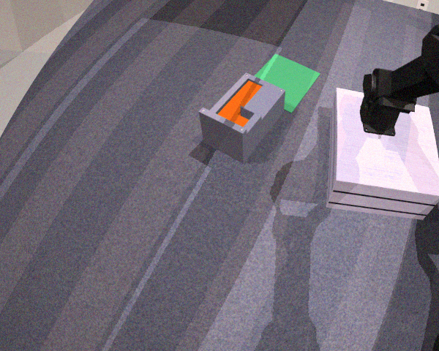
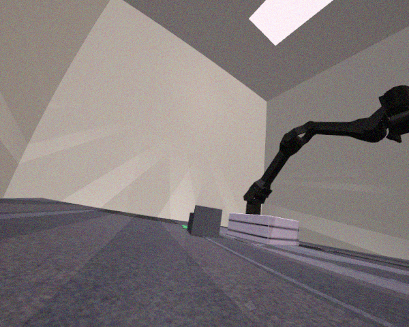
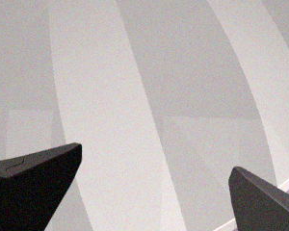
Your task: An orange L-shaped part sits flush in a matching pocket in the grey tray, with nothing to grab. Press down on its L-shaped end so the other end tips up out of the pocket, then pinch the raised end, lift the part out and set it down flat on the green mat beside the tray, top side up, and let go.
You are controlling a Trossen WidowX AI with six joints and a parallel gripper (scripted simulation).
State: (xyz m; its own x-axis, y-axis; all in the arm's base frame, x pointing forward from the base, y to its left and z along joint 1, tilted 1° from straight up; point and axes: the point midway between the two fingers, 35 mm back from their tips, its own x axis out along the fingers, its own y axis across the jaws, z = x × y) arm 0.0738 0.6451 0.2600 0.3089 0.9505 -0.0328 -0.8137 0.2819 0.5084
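Now: the orange L-shaped part 170 mm ahead of my gripper tip, 690 mm to the right of it and 310 mm below it. Also, from my gripper tip: green mat 90 mm ahead, 840 mm to the right, 380 mm below.
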